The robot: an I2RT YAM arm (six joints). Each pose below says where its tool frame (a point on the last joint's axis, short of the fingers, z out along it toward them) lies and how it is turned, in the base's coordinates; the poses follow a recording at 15 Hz.
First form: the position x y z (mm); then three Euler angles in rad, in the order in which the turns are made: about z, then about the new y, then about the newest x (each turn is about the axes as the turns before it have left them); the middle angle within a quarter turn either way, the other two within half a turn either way.
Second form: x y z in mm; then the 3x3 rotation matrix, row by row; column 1 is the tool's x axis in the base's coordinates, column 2 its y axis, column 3 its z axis. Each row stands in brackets. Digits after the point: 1 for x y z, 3 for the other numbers.
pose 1, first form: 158.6 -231.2 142.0 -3.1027 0.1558 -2.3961
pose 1, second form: [158.6 -231.2 142.0], [[-0.987 0.077 0.140], [-0.038 0.738 -0.673], [-0.155 -0.670 -0.726]]
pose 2, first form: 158.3 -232.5 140.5 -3.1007 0.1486 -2.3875
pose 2, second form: [158.3 -232.5 140.5], [[-0.988 0.071 0.136], [-0.040 0.732 -0.680], [-0.148 -0.677 -0.721]]
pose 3, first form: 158.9 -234.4 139.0 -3.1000 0.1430 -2.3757
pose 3, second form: [158.9 -234.4 139.0], [[-0.989 0.069 0.131], [-0.041 0.724 -0.688], [-0.143 -0.686 -0.713]]
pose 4, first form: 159.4 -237.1 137.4 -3.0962 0.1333 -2.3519
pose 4, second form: [159.4 -237.1 137.4], [[-0.990 0.062 0.126], [-0.045 0.708 -0.705], [-0.133 -0.704 -0.698]]
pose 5, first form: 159.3 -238.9 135.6 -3.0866 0.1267 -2.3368
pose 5, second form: [159.3 -238.9 135.6], [[-0.990 0.053 0.127], [-0.055 0.697 -0.715], [-0.126 -0.715 -0.688]]
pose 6, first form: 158.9 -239.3 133.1 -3.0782 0.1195 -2.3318
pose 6, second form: [158.9 -239.3 133.1], [[-0.991 0.042 0.128], [-0.063 0.694 -0.717], [-0.119 -0.719 -0.685]]
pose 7, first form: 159.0 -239.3 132.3 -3.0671 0.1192 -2.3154
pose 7, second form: [159.0 -239.3 132.3], [[-0.990 0.037 0.135], [-0.074 0.682 -0.727], [-0.119 -0.730 -0.673]]
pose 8, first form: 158.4 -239.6 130.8 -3.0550 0.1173 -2.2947
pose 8, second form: [158.4 -239.6 130.8], [[-0.989 0.030 0.142], [-0.086 0.667 -0.740], [-0.117 -0.744 -0.658]]
